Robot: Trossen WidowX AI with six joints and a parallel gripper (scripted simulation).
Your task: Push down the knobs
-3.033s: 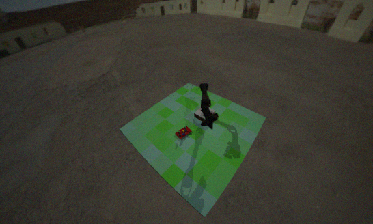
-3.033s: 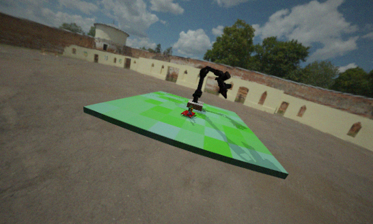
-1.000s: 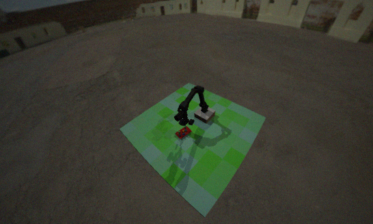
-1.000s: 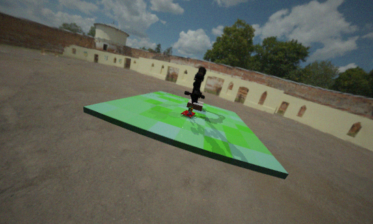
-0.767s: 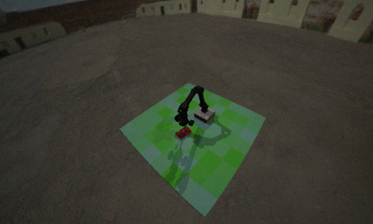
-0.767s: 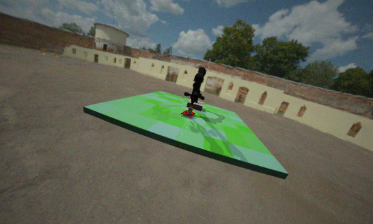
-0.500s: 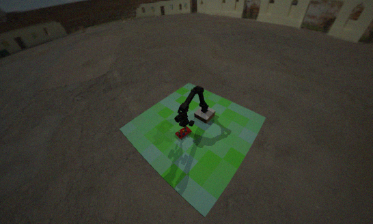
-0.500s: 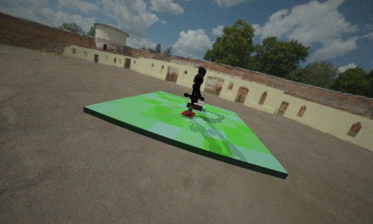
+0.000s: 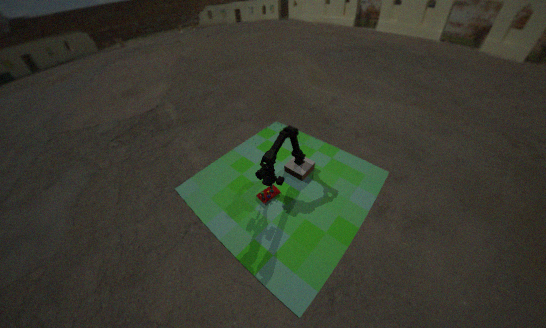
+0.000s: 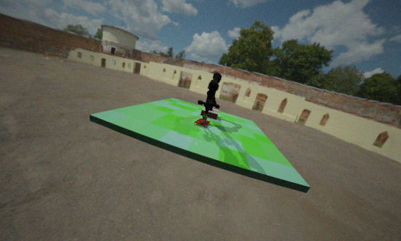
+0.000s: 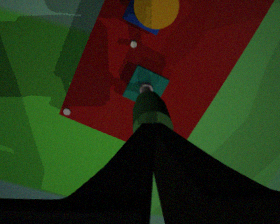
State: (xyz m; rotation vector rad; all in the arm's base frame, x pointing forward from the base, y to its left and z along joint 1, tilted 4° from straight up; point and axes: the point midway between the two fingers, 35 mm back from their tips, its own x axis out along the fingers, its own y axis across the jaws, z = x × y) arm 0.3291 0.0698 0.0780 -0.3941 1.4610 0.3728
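Now: gripper tip 2 cm above the green knob.
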